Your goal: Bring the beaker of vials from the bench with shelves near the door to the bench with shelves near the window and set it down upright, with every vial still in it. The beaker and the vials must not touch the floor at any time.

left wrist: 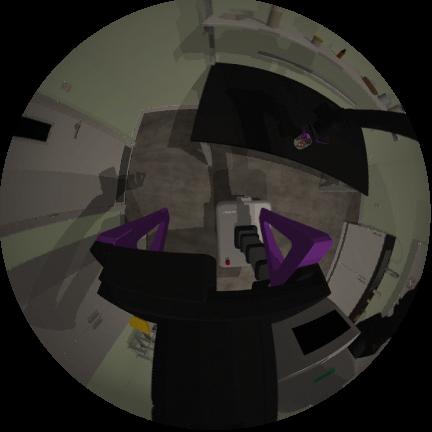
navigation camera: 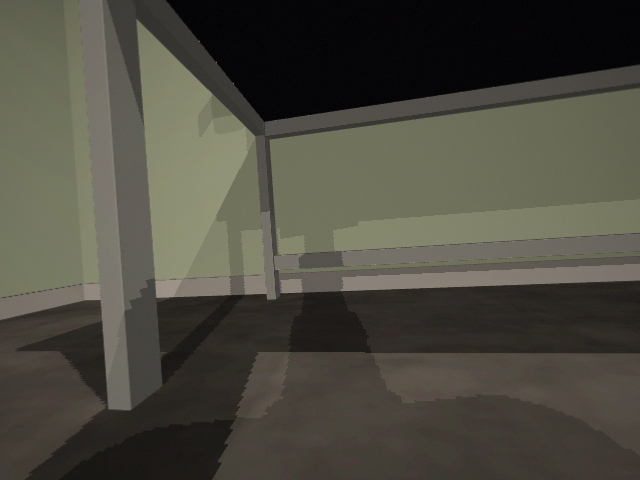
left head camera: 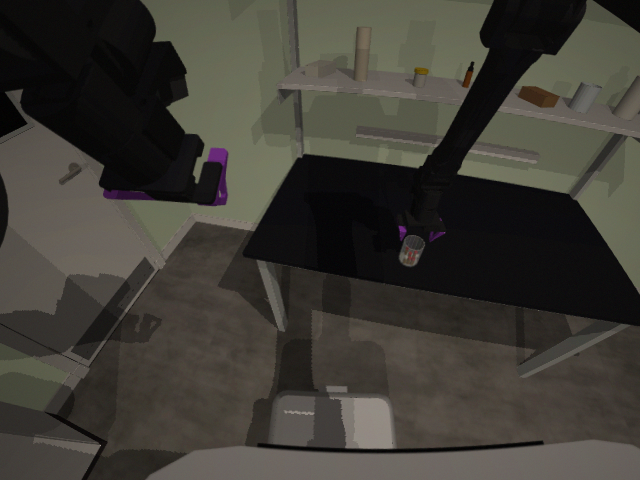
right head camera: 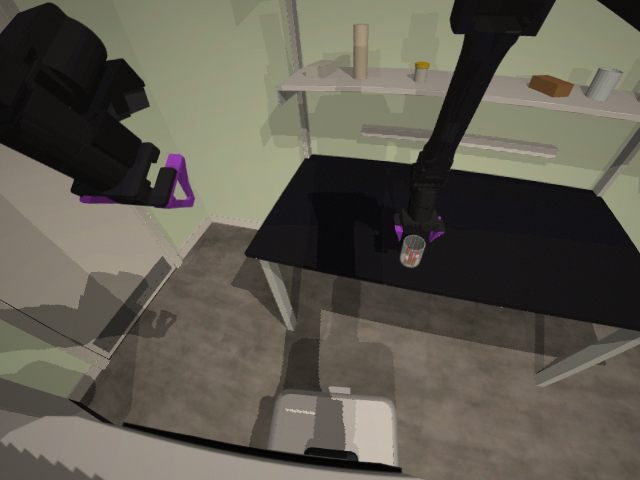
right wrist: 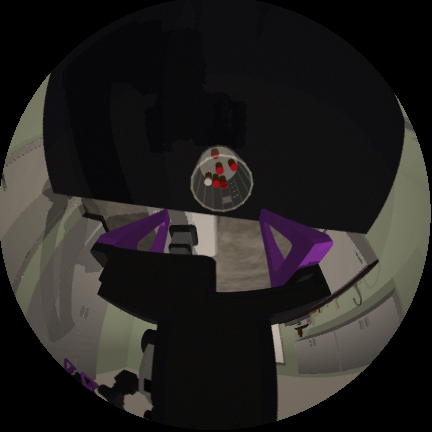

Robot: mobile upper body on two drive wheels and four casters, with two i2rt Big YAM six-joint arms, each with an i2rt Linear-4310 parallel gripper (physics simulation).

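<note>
The clear beaker (left head camera: 412, 251) (right head camera: 413, 251) (left wrist: 302, 143) (right wrist: 222, 183) stands upright on the black bench top (left head camera: 516, 248) (right head camera: 527, 253) (left wrist: 240, 110) (right wrist: 310, 115), close to its front edge. Several vials (right wrist: 219, 170) are in it, most with red caps and one with a white cap. My right gripper (left head camera: 417, 238) (right head camera: 415, 239) (right wrist: 213, 213) is open above the bench, beside the beaker's upper part, with the beaker outside the finger gap in the right wrist view. My left gripper (left wrist: 213, 212) is open and empty, off to the left of the bench. The window bench cannot be made out.
A wall shelf (left head camera: 392, 87) (right head camera: 392, 85) above the bench holds bottles, jars and a brown box (left head camera: 538, 96) (right head camera: 551, 85). A door (left head camera: 46, 206) (left wrist: 60, 150) is at the left. A bench leg (left head camera: 272, 297) (navigation camera: 126, 258) stands at the front left corner. My white base (left head camera: 330, 421) is before the bench.
</note>
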